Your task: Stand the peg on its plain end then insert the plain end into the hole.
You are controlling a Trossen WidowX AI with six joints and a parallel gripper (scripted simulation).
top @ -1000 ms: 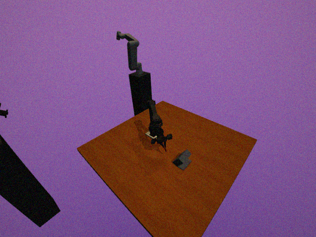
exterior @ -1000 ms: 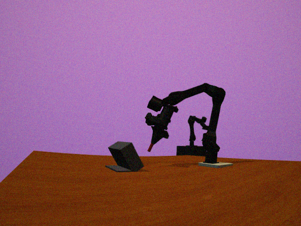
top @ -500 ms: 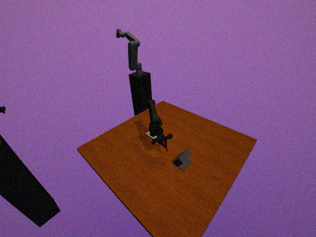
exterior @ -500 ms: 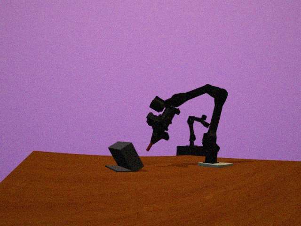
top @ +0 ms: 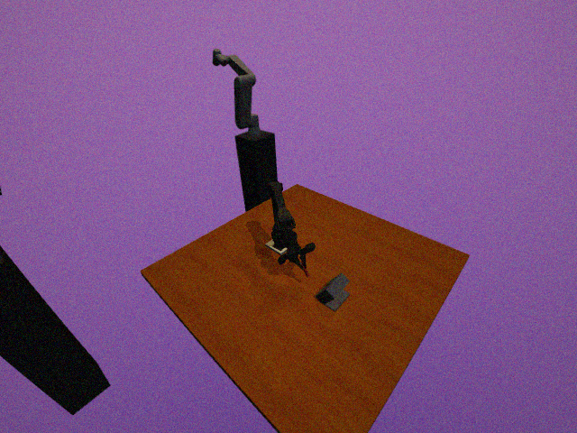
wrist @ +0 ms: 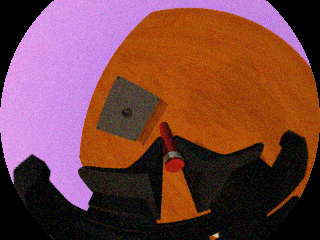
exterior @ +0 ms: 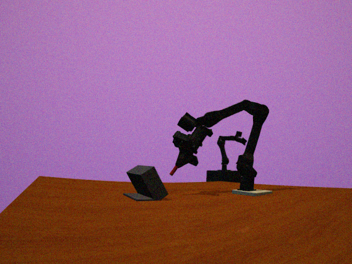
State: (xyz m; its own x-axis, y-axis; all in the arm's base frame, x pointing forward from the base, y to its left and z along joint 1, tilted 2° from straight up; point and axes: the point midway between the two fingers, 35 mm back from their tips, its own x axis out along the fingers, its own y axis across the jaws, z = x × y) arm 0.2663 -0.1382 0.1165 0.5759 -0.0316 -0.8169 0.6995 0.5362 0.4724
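Now: gripper tip 14 cm short of the sloped grey panel, 6 cm above it and 3 cm to the right of it. Also, from my gripper tip: red peg (1 cm behind, 1 cm above).
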